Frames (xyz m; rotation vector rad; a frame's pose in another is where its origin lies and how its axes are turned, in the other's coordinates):
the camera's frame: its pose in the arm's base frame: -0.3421 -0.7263 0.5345 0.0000 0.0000 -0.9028
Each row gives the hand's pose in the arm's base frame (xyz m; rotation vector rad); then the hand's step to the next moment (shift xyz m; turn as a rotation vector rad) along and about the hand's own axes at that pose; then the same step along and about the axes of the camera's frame.
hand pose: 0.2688 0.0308 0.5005 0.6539 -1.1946 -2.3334
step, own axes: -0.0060 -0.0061 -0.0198 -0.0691 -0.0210 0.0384
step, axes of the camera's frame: 0.0140 0.0085 -0.0140 -0.0407 0.0689 0.0169
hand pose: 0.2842 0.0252 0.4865 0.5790 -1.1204 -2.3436
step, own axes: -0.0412 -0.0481 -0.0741 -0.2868 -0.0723 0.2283
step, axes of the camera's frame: 0.0341 0.0531 -0.0743 -0.2166 0.2791 0.1216
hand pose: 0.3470 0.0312 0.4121 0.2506 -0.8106 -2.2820
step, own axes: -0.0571 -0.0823 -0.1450 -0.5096 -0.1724 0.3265
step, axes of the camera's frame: 0.0214 0.0509 -0.1674 -0.3704 0.4927 0.1268
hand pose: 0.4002 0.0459 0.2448 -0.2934 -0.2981 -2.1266
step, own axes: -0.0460 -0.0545 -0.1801 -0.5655 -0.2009 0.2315
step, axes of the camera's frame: -0.0290 -0.0257 -0.1898 -0.3945 0.5078 0.0165
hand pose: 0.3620 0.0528 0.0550 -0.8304 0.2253 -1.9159
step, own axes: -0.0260 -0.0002 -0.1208 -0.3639 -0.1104 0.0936
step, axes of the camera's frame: -0.0423 -0.0556 -0.1019 -0.2515 0.2975 -0.0400
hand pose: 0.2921 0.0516 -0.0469 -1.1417 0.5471 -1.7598
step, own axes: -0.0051 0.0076 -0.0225 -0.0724 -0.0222 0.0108
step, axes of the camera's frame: -0.0083 -0.0132 -0.0186 -0.0537 0.0532 -0.0114
